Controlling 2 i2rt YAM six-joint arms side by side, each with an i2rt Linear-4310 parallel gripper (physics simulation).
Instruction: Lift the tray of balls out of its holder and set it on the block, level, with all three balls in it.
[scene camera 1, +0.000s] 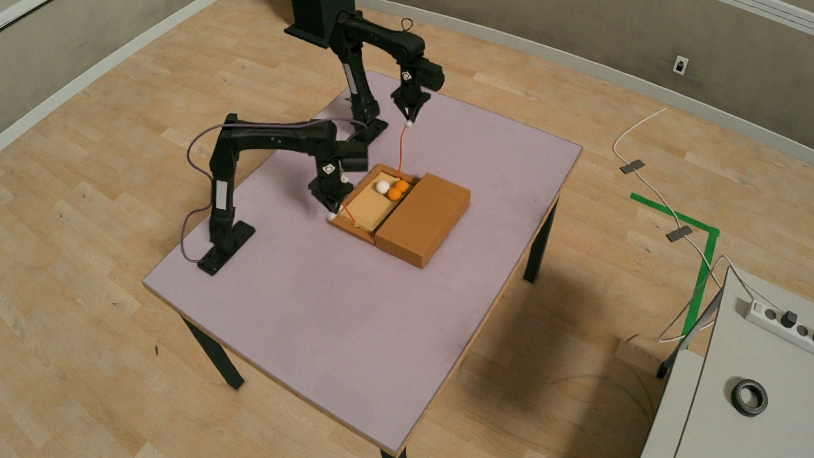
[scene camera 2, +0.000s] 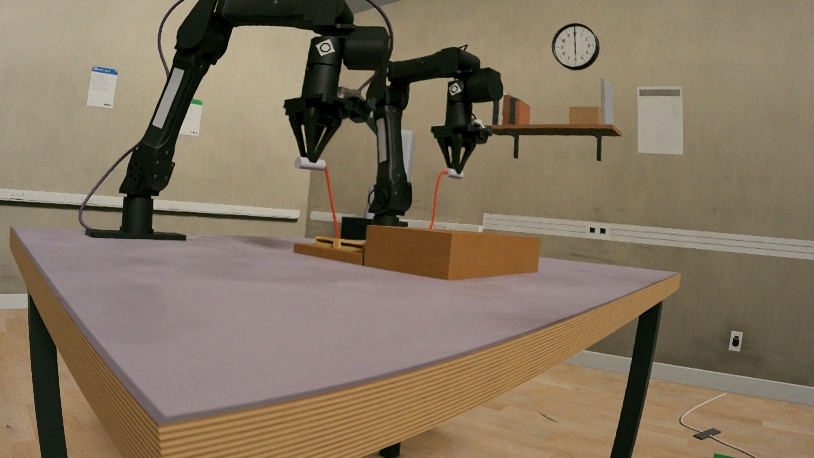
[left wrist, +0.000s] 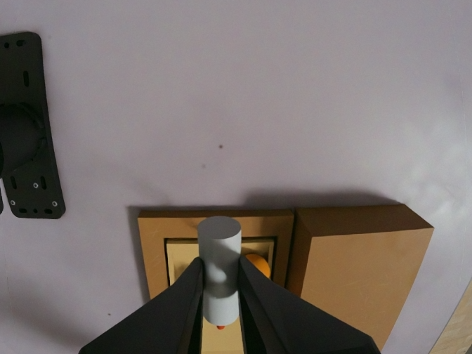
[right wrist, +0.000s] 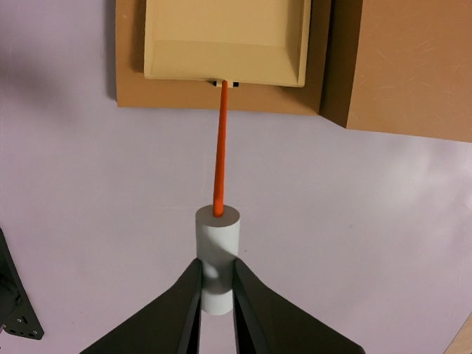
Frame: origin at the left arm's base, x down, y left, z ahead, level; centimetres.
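Where they show: left gripper, fingertip midpoint: (scene camera 1: 411, 121) (scene camera 2: 454, 173); right gripper, fingertip midpoint: (scene camera 1: 334, 212) (scene camera 2: 309, 162); left arm's base at its link origin: (scene camera 1: 364, 137); right arm's base at its link origin: (scene camera 1: 226, 248) (scene camera 2: 136, 237).
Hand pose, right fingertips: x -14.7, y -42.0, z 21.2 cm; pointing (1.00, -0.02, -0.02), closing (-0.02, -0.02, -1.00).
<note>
Each offset is from my right fingertips to the top centre of the thing. "pt": to the spot under its first point. Level surfaces: height alone.
The tan tray @(dx +11.4, dy +18.5, dz +0.2 cm) (scene camera 1: 364, 209) (right wrist: 225, 30) is tilted: its end near my right gripper is raised slightly above the brown holder @(pt dx +13.1, dy +5.7, dz +1.3 cm) (scene camera 1: 355, 231) (left wrist: 150, 250) (right wrist: 175, 95), its far end sits low inside. A white ball @(dx +9.6, dy +23.1, dz -0.8 cm) (scene camera 1: 382, 186) and two orange balls @(dx +9.8, dy +26.4, dz +3.7 cm) (scene camera 1: 401, 186) @(dx +9.6, dy +22.4, dz +3.8 cm) (scene camera 1: 394, 194) are gathered at the far end. My left gripper (scene camera 1: 409, 120) (left wrist: 219, 267) is shut on a white handle @(pt dx -2.8, dy +37.6, dz +0.5 cm) (scene camera 2: 453, 173), whose red cord @(pt dx +4.4, dy +33.4, dz -0.4 cm) (scene camera 1: 401, 150) runs to the far end. My right gripper (scene camera 2: 311, 159) (right wrist: 216, 269) is shut on another handle (right wrist: 217, 235); its taut cord (right wrist: 220, 150) reaches the near end.
The brown block @(dx +8.7, dy +19.0, dz +16.3 cm) (scene camera 1: 424, 216) (scene camera 2: 409, 250) (left wrist: 360, 280) (right wrist: 415, 65) stands right beside the holder and is taller than it. Both arms are mounted on the purple table @(dx +14.7 cm) (scene camera 1: 307, 319). A grey side table (scene camera 1: 722, 353) stands at the lower right of scene camera 1.
</note>
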